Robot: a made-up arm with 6 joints.
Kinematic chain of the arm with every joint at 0, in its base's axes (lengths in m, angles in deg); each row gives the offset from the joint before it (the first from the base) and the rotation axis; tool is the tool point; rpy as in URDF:
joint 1: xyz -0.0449 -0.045 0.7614 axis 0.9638 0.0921 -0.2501
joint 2: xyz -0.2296 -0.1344 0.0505 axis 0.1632 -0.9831 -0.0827
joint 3: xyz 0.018 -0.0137 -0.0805 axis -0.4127 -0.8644 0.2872
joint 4: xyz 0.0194 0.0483 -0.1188 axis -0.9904 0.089 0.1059
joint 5: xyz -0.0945 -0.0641 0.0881 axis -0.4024 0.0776 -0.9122
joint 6: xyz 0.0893 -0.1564 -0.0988 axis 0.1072 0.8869 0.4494
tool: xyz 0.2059 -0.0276 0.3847 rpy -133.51 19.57 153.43
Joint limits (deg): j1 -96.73..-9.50 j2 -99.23..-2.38 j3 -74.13..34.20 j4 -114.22..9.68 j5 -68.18..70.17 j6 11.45..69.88
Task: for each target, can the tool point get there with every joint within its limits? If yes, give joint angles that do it. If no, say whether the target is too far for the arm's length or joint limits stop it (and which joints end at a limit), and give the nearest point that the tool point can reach.
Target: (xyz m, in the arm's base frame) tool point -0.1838 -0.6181 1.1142
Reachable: yes | joints -87.42 -55.74 -14.63 -80.09 4.36 54.96
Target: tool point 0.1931 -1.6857 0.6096
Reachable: no: too far | nearest point -0.0575 -0.8514 0.7211 | short by 0.878 m
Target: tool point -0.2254 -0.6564 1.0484
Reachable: yes | joints -47.41 -11.75 -64.77 -2.47 57.35 45.28
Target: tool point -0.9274 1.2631 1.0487
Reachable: no: too far | nearest point -0.6584 0.4398 0.9801 | short by 0.869 m
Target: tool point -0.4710 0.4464 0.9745
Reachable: no: joint limits stop it (at a limit: joint 1, joint 2, joint 3, joint 5, joint 6) | nearest point -0.5752 0.4493 1.0415 | short by 0.124 m
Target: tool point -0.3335 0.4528 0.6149
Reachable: no: joint limits stop it (at a limit: joint 1, joint 3, joint 5, joint 6) | nearest point -0.2770 0.2229 0.6127 | short by 0.237 m
